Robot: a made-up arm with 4 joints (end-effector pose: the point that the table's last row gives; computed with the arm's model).
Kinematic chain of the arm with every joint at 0, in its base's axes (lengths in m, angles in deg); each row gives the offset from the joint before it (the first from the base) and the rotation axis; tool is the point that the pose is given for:
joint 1: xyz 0 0 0.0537 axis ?
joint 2: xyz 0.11 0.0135 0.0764 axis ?
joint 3: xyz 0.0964 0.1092 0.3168 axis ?
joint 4: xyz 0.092 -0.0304 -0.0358 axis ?
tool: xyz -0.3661 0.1 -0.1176
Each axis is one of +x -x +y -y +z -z.
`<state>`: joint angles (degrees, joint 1 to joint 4).
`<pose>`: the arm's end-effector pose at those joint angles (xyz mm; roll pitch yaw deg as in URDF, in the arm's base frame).
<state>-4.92 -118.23 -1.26 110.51</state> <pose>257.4 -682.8 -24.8 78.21 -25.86 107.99</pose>
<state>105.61 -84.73 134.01 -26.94</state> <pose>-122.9 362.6 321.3 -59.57 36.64 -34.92</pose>
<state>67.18 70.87 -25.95 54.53</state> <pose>-487.8 185.2 224.6 -99.79 30.45 14.43</pose>
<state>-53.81 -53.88 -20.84 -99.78</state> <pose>434.8 -219.7 313.2 116.92 -32.15 -154.62</pose>
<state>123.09 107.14 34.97 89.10</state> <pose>-602.8 -129.5 -236.1 -55.26 -17.65 33.86</pose>
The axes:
joint 1: +z
joint 2: -x
joint 3: -z
joint 4: +y

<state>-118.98 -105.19 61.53 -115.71</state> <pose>-162.8 -410.1 -35.7 27.65 -7.58 138.98</pose>
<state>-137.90 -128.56 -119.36 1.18</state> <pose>-220.0 -176.1 -106.2 -147.82 -43.96 89.18</pose>
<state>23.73 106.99 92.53 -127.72</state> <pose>170.7 252.5 400.9 175.82 54.65 111.05</pose>
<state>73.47 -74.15 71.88 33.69</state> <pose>292.8 107.3 615.5 133.09 65.81 124.30</pose>
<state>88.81 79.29 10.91 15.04</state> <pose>-316.0 -60.7 -49.9 -76.72 -7.55 71.86</pose>
